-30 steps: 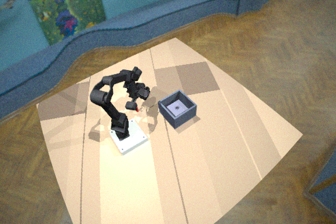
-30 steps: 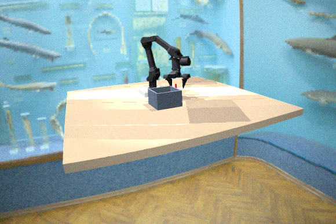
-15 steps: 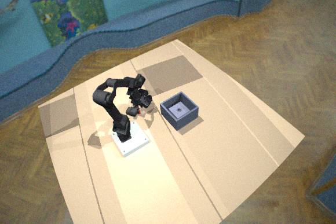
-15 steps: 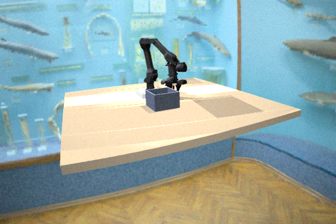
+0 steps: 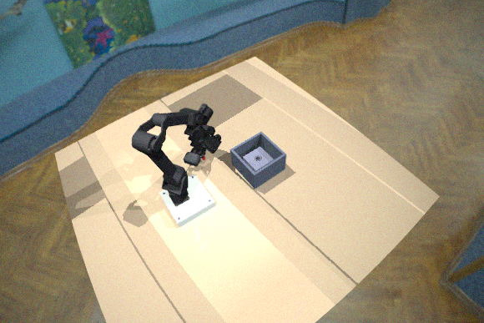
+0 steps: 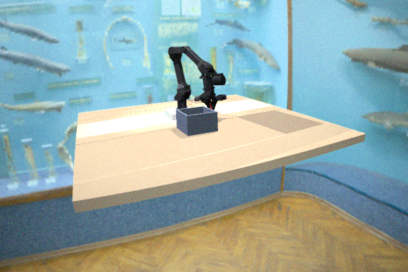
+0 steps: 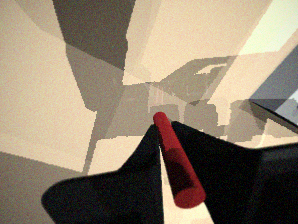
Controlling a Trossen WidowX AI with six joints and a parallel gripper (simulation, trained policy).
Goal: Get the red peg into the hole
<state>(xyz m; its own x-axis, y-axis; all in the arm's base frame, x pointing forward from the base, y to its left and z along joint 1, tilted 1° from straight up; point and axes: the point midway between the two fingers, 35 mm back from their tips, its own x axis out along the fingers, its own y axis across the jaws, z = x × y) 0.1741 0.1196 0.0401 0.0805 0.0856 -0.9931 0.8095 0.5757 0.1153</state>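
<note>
Now: gripper tip 17 cm short of the pale plate, 16 cm to the left of it and 1 cm below it. Also, from my gripper tip: red peg: 2 cm above; then blue-grey box: 17 cm ahead, 16 cm to the right, 1 cm below.
</note>
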